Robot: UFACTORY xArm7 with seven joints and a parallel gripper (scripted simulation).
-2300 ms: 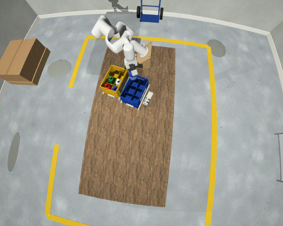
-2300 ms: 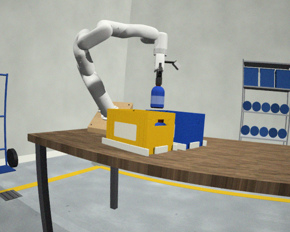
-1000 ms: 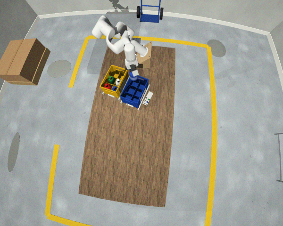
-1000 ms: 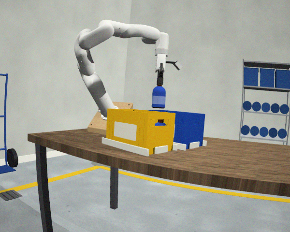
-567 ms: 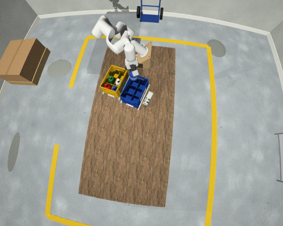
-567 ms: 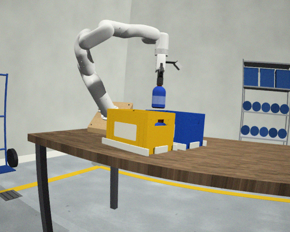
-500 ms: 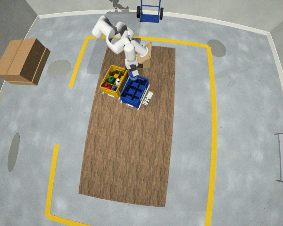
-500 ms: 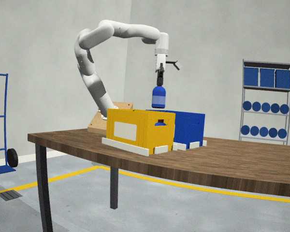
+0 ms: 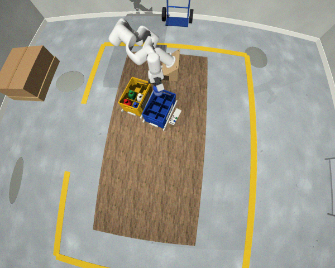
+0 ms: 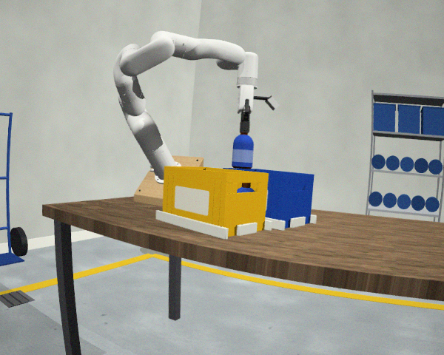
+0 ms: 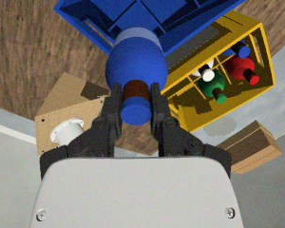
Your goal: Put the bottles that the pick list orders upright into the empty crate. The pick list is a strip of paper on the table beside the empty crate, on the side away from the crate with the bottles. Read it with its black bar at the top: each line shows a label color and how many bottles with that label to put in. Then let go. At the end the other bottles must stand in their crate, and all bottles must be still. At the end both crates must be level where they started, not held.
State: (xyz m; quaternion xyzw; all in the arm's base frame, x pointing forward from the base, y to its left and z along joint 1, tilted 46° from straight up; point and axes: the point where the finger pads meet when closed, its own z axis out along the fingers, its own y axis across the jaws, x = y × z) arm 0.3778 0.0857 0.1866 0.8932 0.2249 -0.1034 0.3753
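Now: the blue crate 240 mm below my hand, 100 mm ahead of it and 10 mm to the left of it. From my hand the other things lie so: white-label bottle 240 mm below, 160 mm to the right, 20 mm ahead; blue-label bottle 240 mm below, 190 mm to the right, 100 mm ahead; yellow crate 240 mm below, 210 mm to the right.
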